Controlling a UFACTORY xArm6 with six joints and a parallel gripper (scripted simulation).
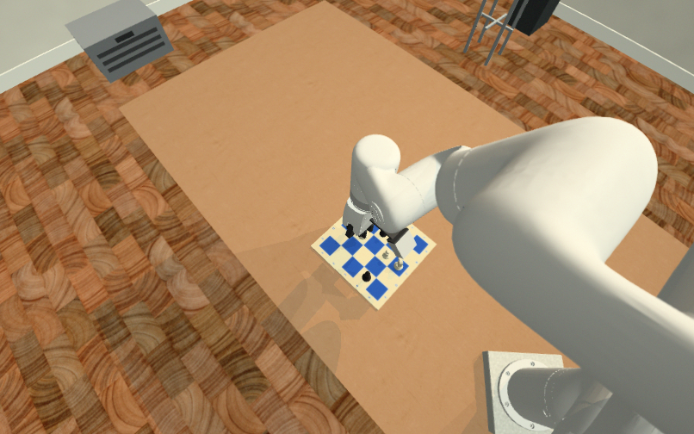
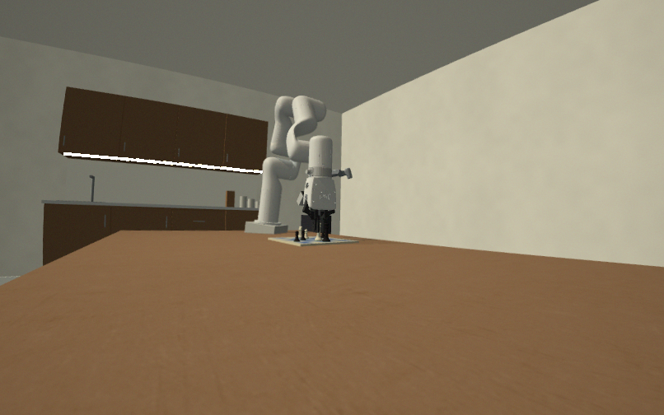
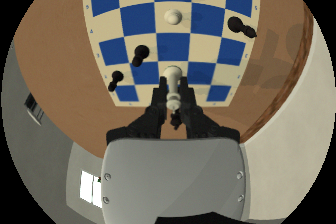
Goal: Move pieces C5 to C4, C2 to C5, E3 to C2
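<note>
Right now my hand is 1 cm above the white chess piece. From my hand the other things lie so: white pawn (8 cm behind, 3 cm below); then blue-and-cream chessboard (4 cm behind, 5 cm below); then black pawn (8 cm behind, 7 cm to the left, 2 cm below).
</note>
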